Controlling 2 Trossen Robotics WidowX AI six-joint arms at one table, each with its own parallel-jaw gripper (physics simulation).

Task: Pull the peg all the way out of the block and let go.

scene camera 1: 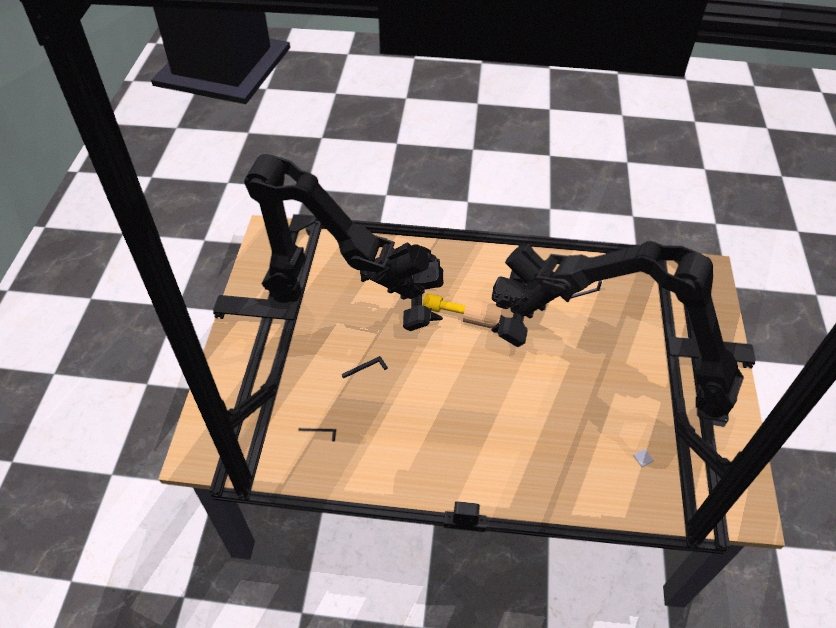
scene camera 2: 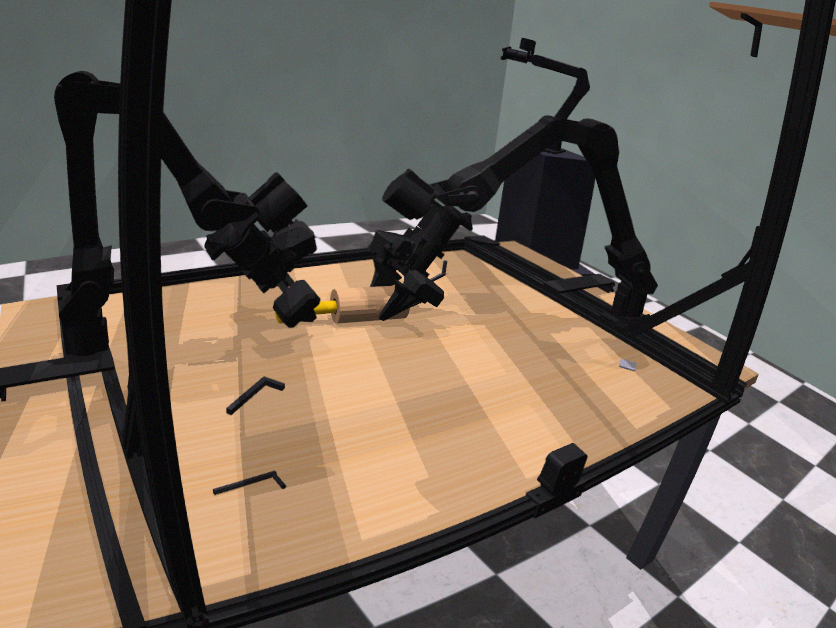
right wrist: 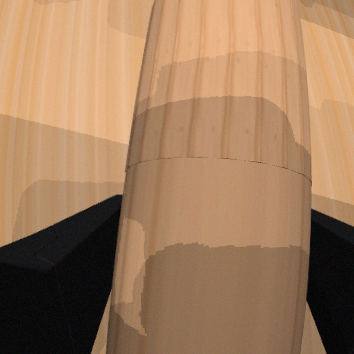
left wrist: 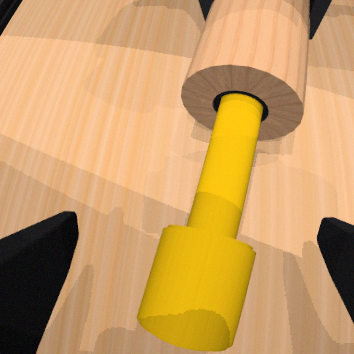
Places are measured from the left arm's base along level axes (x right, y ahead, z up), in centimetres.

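Where they show: left gripper, fingertip midpoint: (scene camera 1: 441, 300) (left wrist: 202, 227); right gripper, fingertip midpoint: (scene camera 1: 495, 320) (scene camera 2: 373, 311) (right wrist: 207, 211); left arm's base at its link origin: (scene camera 1: 284, 295) (scene camera 2: 86, 350); right arm's base at its link origin: (scene camera 1: 712, 406) (scene camera 2: 627, 313).
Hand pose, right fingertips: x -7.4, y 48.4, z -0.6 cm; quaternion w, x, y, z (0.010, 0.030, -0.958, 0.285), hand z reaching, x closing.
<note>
Each offset is from my right fingertips to the top centre of the thing. "spot": to the spot under its first point.
The yellow peg {dx +0.1, dy -10.5, dz +3.0 cm} (scene camera 1: 454, 307) (scene camera 2: 326, 307) (left wrist: 197, 285) lies along the table, its thinner shaft still in the hole of the round wooden block {dx +0.0, dy -0.9, dz +4.2 cm} (scene camera 1: 481, 311) (scene camera 2: 354, 305) (left wrist: 250, 40) (right wrist: 220, 125). Its thick head and a stretch of shaft stick out at the picture's left in the scene views. My left gripper (scene camera 1: 433, 305) (scene camera 2: 296, 309) (left wrist: 202, 227) is open, with its fingers on either side of the peg near the head, apart from it in the left wrist view. My right gripper (scene camera 1: 497, 317) (scene camera 2: 382, 300) (right wrist: 207, 211) is shut on the block. The peg's inner end is hidden.
Two black L-shaped keys {dx +21.1, dy -24.0, dz -0.6 cm} (scene camera 1: 364, 367) {dx +38.6, dy -28.4, dz -0.8 cm} (scene camera 2: 246, 482) lie toward the front left. A third key {dx -14.8, dy +17.9, dz +1.8 cm} (scene camera 1: 586, 292) (scene camera 2: 444, 270) lies behind the right gripper. A small grey piece {dx +24.6, dy +36.7, dz -1.1 cm} (scene camera 1: 642, 458) (scene camera 2: 627, 365) lies at the right. A black box {spot: dx +48.4, dy +5.5, dz +4.0 cm} (scene camera 1: 466, 513) (scene camera 2: 563, 467) sits on the front rail.
</note>
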